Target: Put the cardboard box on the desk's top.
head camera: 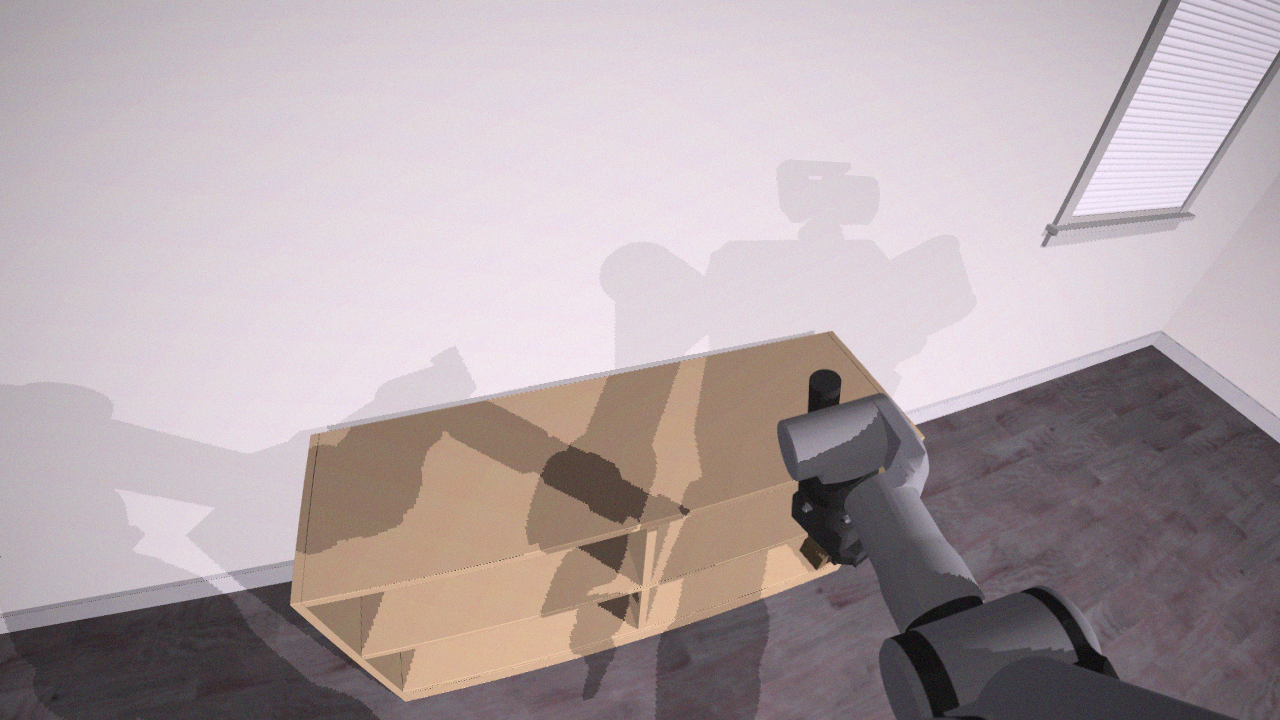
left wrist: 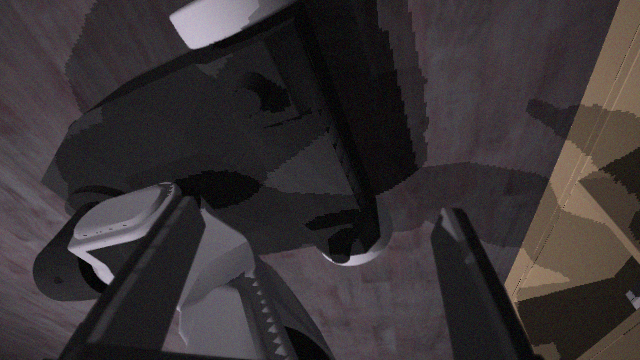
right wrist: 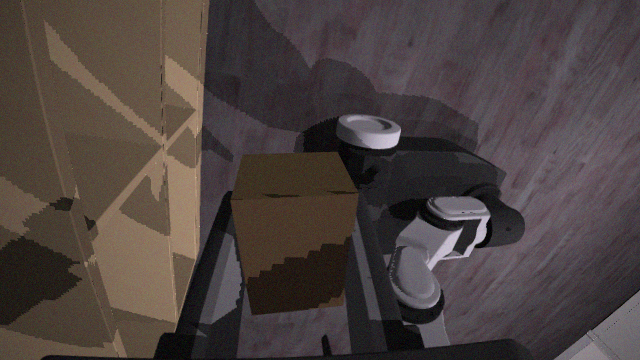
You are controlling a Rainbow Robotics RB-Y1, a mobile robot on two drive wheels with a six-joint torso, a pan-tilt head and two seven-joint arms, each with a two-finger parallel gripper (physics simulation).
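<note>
The cardboard box, a small brown block, is held between the fingers of my right gripper, which is shut on it. In the right wrist view the box hangs over the floor, to the right of the desk's edge. The light wooden desk stands against the wall, with open compartments below its top. In the head view the box shows in front of the right end of these compartments. My left gripper is open and empty, left of the desk in the left wrist view.
My dark mobile base with white parts shows below both wrists. Dark wooden floor lies right of the desk. The wall rises behind it, with a blinded window at the upper right.
</note>
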